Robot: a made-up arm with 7 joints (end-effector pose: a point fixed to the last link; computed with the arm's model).
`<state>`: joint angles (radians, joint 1 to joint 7).
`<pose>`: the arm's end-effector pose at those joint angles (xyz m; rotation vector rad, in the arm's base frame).
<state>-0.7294 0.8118 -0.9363 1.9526 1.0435 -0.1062 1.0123</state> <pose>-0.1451 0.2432 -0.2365 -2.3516 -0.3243 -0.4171</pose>
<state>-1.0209 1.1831 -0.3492 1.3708 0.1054 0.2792 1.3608</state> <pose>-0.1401 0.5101 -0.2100 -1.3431 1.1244 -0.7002</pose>
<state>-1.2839 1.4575 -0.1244 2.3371 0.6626 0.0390 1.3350</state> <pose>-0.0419 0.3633 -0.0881 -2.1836 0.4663 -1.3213</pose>
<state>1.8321 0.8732 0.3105 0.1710 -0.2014 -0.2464 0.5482</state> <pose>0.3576 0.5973 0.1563 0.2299 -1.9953 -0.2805</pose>
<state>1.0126 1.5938 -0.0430 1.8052 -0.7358 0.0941 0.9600</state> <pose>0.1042 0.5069 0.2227 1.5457 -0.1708 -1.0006</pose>
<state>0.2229 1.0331 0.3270 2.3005 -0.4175 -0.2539 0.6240</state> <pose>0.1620 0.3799 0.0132 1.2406 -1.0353 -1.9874</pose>
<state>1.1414 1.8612 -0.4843 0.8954 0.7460 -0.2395 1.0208</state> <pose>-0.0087 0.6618 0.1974 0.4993 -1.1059 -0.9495</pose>
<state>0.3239 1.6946 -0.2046 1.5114 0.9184 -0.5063 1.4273</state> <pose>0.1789 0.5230 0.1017 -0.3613 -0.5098 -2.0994</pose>
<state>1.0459 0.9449 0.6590 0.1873 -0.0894 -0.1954 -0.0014</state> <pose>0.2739 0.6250 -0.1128 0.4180 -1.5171 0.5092</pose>
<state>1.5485 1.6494 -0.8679 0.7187 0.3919 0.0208 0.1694</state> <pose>0.0339 0.6969 0.1233 0.9481 -1.1104 -0.0841</pose>
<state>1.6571 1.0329 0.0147 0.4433 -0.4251 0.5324 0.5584</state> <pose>0.2764 0.6357 0.1273 0.2285 -1.1468 0.0767</pose>
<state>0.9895 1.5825 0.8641 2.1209 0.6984 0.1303 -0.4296</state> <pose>-0.0699 0.4359 0.2138 -1.3986 2.5289 0.4295</pose>
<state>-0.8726 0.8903 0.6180 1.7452 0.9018 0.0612 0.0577</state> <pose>-0.0110 0.4937 -0.1471 -0.1701 -1.0478 -0.2925</pose>
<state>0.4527 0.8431 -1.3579 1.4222 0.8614 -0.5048 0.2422</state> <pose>0.2085 0.3255 -0.3062 -1.0100 -0.9434 -1.1734</pose>
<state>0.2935 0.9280 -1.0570 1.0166 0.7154 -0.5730 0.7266</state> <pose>0.1823 0.4448 -0.3224 -0.8618 -0.6405 -1.3428</pose>
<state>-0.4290 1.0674 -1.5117 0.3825 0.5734 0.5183 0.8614</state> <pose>-0.1637 0.6172 -0.2260 -0.3875 1.5882 -0.0666</pose>
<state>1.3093 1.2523 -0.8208 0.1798 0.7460 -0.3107 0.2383</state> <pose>0.1752 0.7028 0.0094 0.6121 -1.3241 -0.0529</pose>
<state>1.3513 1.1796 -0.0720 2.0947 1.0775 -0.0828 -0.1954</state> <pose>0.1429 0.4086 0.1995 0.1221 -2.8037 -1.1678</pose>
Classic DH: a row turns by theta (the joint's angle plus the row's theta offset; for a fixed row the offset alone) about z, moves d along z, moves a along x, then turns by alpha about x. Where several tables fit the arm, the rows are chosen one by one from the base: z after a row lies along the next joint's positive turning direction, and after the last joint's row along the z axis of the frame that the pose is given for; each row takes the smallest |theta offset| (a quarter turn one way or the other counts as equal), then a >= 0, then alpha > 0; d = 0 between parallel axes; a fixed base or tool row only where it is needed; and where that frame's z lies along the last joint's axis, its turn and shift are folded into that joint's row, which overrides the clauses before.
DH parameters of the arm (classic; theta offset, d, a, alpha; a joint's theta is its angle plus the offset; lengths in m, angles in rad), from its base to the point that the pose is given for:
base (fixed): 0 0.0572 -0.0111 1.5708
joint 1: 1.5708 -0.1529 0.0017 1.5708
joint 2: 1.5708 -0.0046 0.0024 1.5708
joint 3: -1.5708 -0.3655 0.0121 -1.5708
joint 4: 0 -0.0054 0.0154 1.5708
joint 5: 0 -0.208 -0.0097 1.5708
joint 6: 1.5708 -0.0209 0.0211 1.5708
joint 7: -1.0954 0.0157 -0.0292 -1.7166
tool (fixed): 1.5529 -0.0097 0 0

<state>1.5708 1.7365 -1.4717 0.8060 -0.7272 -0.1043 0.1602</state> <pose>0.0255 0.6965 0.0727 1.1765 0.3946 -0.8866</pose>
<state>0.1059 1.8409 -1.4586 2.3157 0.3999 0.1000 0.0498</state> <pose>0.0128 0.4268 -0.0262 -0.5905 0.0731 -1.3784</pose>
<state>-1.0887 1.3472 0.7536 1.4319 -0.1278 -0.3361 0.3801</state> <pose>0.0925 0.5888 -0.0531 0.3500 -0.2102 -1.5628</pose>
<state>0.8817 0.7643 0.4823 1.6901 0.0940 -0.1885 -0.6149</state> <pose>0.2391 0.4769 0.0497 1.1319 -2.6479 0.3630</pose>
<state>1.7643 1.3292 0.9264 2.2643 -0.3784 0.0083 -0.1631</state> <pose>-0.0950 0.4277 0.1236 -1.9700 1.1836 -0.7804</pose>
